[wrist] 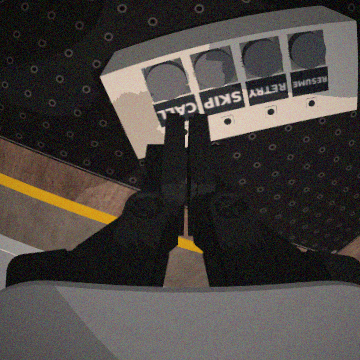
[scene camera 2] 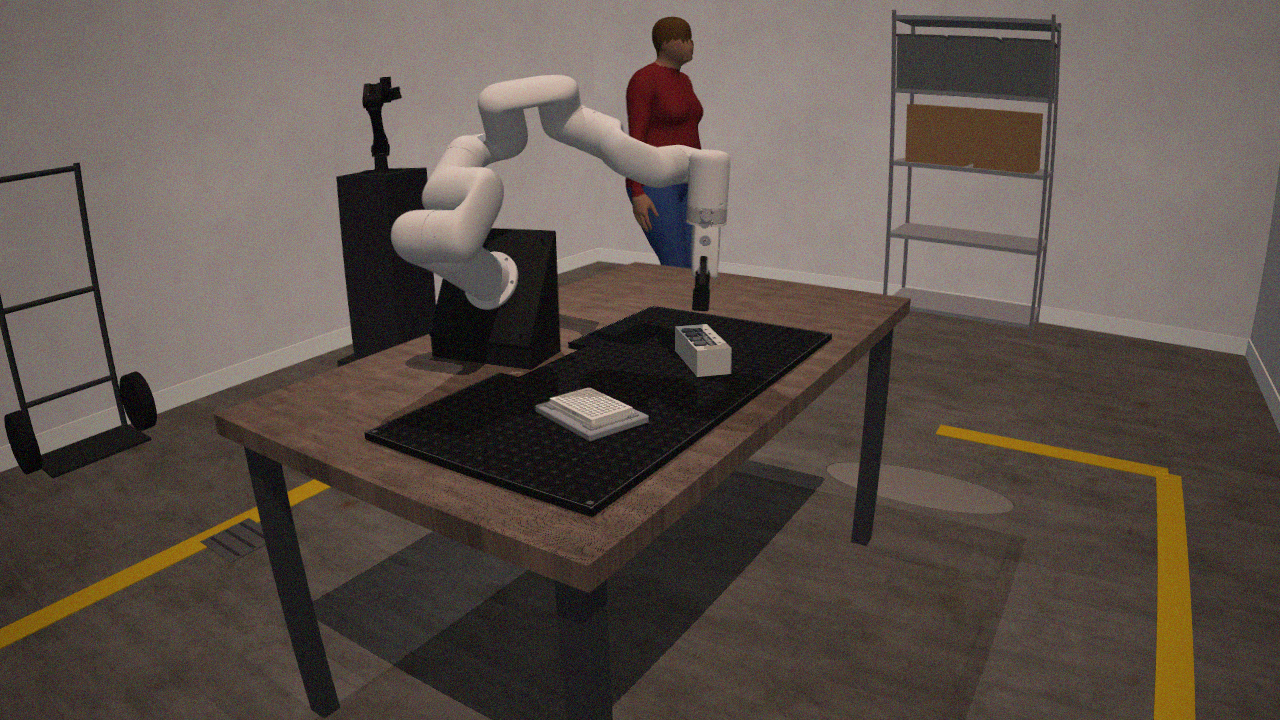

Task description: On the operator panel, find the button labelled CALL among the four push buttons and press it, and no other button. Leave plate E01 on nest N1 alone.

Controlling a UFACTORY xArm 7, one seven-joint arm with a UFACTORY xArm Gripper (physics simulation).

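Pixels of known places: gripper, fingertip midpoint: point(wrist: 185, 141) point(scene camera 2: 700, 309); arm's base at its link origin: point(scene camera 2: 491, 281).
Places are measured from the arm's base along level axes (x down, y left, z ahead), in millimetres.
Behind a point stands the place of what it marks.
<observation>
The white operator panel point(scene camera 2: 713, 361) {x 120, y 5, z 487 mm} point(wrist: 131, 112) {x 96, y 12, z 480 mm} stands on the black perforated board. In the wrist view its round grey buttons are CALL point(wrist: 167, 81) {x 93, y 27, z 451 mm}, SKIP point(wrist: 213, 69) {x 93, y 50, z 434 mm}, RETRY point(wrist: 262, 57) {x 93, y 74, z 416 mm} and RESUME point(wrist: 306, 49) {x 93, y 98, z 399 mm}, with labels upside down. My gripper point(scene camera 2: 700, 308) {x 30, y 36, z 448 mm} point(wrist: 185, 141) {x 30, y 36, z 448 mm} is shut and empty, pointing down. It is above the panel in the scene view, with a gap below its tips. In the wrist view the tips overlap the lower edge of the CALL label and a small dot under it. Plate E01 point(scene camera 2: 592, 404) {x 122, y -270, z 368 mm} sits on nest N1 point(scene camera 2: 562, 418) {x 137, y -312, z 332 mm}.
The black board point(scene camera 2: 501, 456) {x 148, y -457, z 303 mm} lies on the wooden table point(scene camera 2: 313, 420) {x 162, y -451, z -116 mm}. The arm's black mount point(scene camera 2: 537, 295) {x 20, y -9, z 116 mm} stands at the table's back. A person in a red top point(scene camera 2: 662, 102) stands behind the table. A shelf unit point(scene camera 2: 1045, 134) stands by the wall.
</observation>
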